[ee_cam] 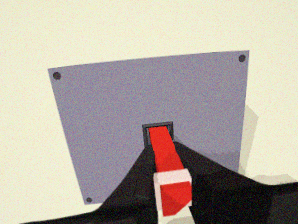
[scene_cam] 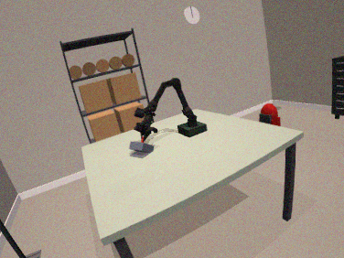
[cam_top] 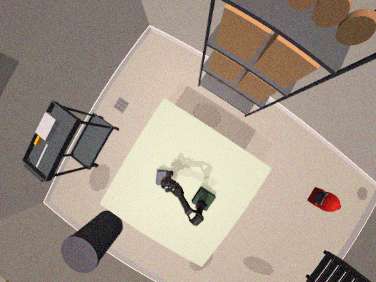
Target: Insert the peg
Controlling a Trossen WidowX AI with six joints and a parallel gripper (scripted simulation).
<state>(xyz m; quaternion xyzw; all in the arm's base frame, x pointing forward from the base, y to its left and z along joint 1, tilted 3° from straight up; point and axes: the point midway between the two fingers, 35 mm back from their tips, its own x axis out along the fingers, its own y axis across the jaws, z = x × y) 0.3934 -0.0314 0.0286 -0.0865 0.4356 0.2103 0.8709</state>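
Right now my gripper tip is 4 cm above the grey sloped panel, 2 cm short of it and 1 cm to the right of it. The rest, counted from my gripper tip: red peg 1 cm behind, 1 cm above.
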